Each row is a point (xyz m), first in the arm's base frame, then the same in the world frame.
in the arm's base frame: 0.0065 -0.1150 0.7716
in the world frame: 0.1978 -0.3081 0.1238
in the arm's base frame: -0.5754 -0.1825 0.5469
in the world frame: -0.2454 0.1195 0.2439
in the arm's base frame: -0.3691 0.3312 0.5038
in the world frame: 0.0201 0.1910 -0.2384
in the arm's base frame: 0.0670 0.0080 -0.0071
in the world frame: -0.3588 -0.4230 -0.4259
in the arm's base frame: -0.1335 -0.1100 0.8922
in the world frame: 0.2421 -0.1668 0.2345
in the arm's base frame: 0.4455 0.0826 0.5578
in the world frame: 0.2829 -0.6192 -0.2927
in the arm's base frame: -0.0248 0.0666 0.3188
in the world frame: -0.1055 -0.2636 -0.2570
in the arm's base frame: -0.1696 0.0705 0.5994
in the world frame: 0.0665 -0.0933 -0.0542
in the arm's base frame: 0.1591 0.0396 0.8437
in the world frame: 0.3829 -0.3503 -0.0040
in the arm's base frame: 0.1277 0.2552 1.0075
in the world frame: 0.5951 -0.1906 -0.0650
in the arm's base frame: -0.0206 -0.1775 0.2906
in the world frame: -0.2305 -0.3926 -0.0892
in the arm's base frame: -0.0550 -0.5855 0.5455
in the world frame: -0.2105 -0.5247 0.3742
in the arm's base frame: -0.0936 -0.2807 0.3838
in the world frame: -0.2277 -0.3666 0.0656
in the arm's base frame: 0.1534 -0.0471 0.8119
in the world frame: 0.3179 -0.3935 0.0458
